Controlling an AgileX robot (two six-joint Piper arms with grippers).
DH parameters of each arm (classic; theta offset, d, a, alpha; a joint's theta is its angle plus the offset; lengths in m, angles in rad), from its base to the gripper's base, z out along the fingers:
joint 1: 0 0.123 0 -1.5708
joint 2: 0.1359 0 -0.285 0
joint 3: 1.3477 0 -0.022 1.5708
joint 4: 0 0.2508 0 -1.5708
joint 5: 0 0 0.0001 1.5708
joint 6: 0 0.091 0 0
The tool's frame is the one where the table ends.
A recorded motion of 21 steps. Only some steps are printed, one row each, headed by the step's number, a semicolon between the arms.
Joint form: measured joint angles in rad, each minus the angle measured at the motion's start. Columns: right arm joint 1, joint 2, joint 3, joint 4, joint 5, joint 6; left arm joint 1, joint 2, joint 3, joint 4, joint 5, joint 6.
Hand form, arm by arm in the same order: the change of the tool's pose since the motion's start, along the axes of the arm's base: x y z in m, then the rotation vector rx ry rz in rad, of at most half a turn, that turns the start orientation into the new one. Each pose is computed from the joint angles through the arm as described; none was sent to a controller.
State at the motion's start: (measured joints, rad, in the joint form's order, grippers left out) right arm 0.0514 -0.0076 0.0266 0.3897 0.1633 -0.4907; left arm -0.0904 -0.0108 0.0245 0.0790 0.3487 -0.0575
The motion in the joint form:
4: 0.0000 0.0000 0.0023 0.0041 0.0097 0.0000; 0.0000 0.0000 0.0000 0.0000 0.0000 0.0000
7: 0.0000 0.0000 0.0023 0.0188 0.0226 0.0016; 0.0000 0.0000 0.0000 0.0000 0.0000 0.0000
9: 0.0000 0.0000 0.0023 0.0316 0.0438 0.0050; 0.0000 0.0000 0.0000 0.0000 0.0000 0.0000
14: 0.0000 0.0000 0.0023 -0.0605 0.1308 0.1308; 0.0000 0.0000 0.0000 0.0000 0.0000 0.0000
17: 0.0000 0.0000 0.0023 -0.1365 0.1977 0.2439; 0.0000 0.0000 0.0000 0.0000 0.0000 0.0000
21: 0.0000 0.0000 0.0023 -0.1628 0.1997 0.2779; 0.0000 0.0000 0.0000 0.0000 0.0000 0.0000
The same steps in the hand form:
4: 0.0000 0.0004 -0.0016 0.0033 0.0114 0.0040; 0.0000 0.0000 0.0000 0.0000 0.0000 0.0000
7: -0.0002 0.0011 -0.0025 0.0185 0.0242 0.0099; 0.0000 0.0000 0.0000 0.0000 0.0000 0.0000
9: -0.0005 0.0020 -0.0042 0.0331 0.0447 0.0188; 0.0000 0.0000 0.0000 0.0000 0.0000 0.0000
14: -0.0020 0.0028 -0.0122 0.0587 0.1381 0.0226; 0.0000 0.0000 0.0000 0.0000 0.0000 0.0000
17: -0.0036 0.0022 -0.0185 0.0887 0.2134 0.0088; 0.0000 0.0000 0.0000 0.0000 0.0000 0.0000
21: -0.0036 0.0015 -0.0189 0.0959 0.2180 -0.0016; 0.0000 0.0000 0.0000 0.0000 0.0000 0.0000

